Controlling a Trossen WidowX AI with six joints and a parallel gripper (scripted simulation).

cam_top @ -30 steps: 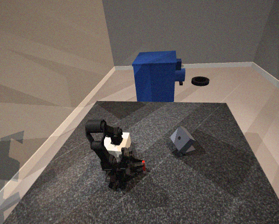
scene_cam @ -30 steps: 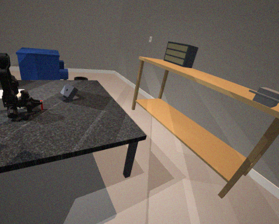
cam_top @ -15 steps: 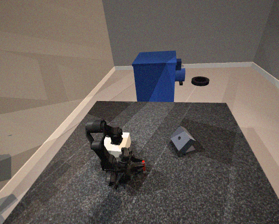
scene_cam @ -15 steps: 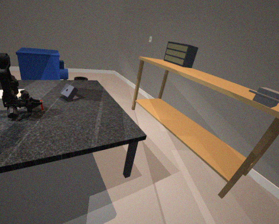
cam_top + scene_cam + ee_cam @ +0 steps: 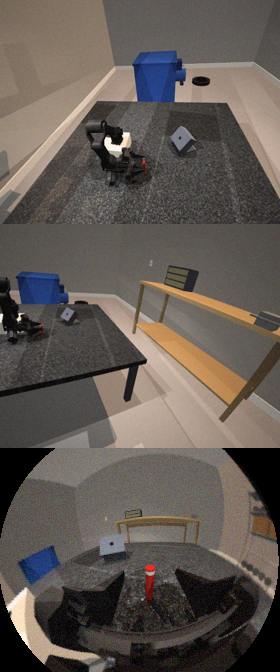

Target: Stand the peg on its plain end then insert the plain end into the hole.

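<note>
Now: gripper tip 10 mm above the red peg. Round my gripper tip: grey sloped panel: 230 mm to the left, 200 mm ahead.
</note>
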